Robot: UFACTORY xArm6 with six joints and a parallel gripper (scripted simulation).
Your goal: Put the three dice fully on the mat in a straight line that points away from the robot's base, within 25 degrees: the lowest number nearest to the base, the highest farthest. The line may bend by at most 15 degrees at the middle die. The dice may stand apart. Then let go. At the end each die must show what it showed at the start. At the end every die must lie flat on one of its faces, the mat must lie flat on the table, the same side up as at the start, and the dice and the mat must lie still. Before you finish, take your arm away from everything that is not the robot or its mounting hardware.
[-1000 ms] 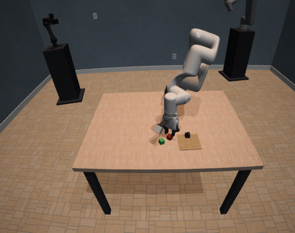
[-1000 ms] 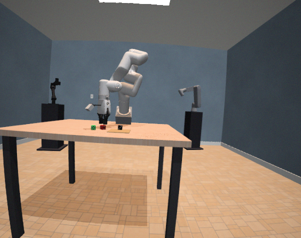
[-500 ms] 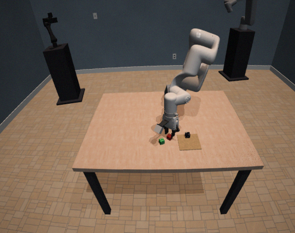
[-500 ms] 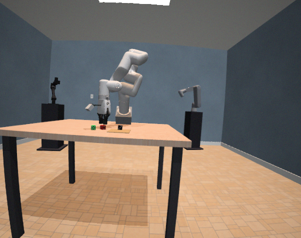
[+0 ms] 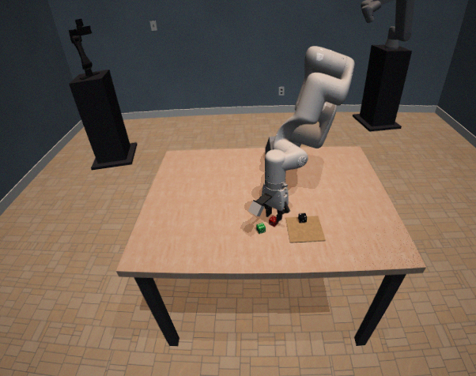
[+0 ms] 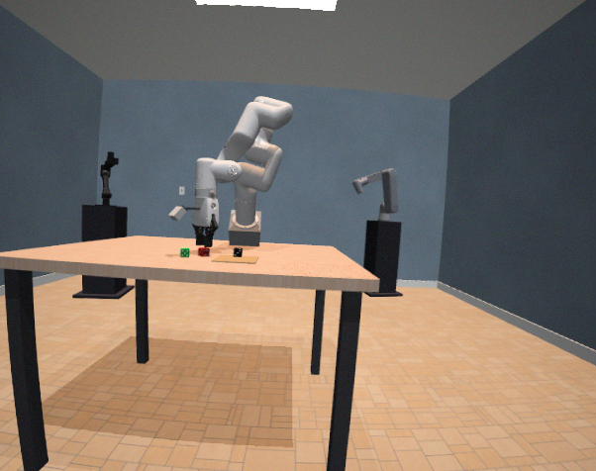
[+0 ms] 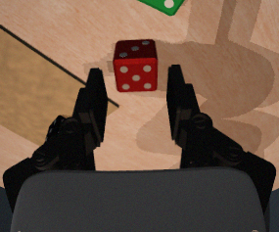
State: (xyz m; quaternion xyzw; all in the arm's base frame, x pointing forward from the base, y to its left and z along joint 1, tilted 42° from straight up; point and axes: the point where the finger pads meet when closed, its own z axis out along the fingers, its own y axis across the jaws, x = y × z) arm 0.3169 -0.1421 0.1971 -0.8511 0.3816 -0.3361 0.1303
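Right now the red die is 4 cm below my hand. Also, from my hand: black die: 12 cm to the left, 4 cm below, 1 cm ahead; then green die: 6 cm to the right, 4 cm below, 3 cm ahead; then tan mat: 12 cm to the left, 6 cm ahead, 5 cm below.
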